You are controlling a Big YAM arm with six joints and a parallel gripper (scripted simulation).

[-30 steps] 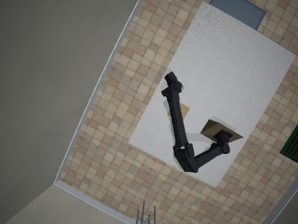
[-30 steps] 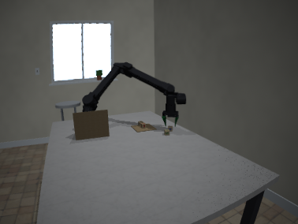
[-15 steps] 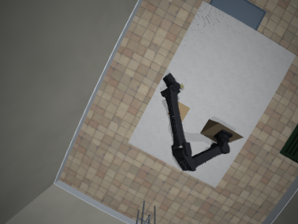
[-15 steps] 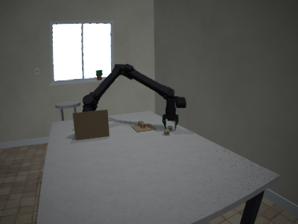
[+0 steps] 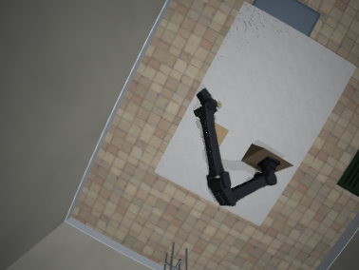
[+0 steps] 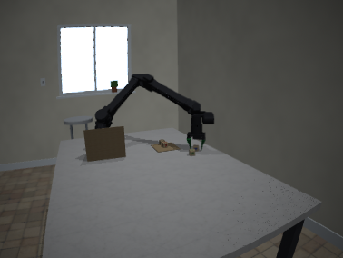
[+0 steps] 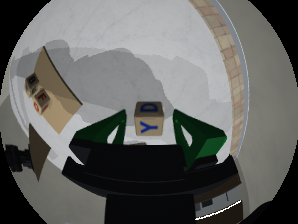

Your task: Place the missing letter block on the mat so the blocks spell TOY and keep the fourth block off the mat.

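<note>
The mat is 13 cm behind my hand, 15 cm to the left of it and 1 cm below it.
</note>
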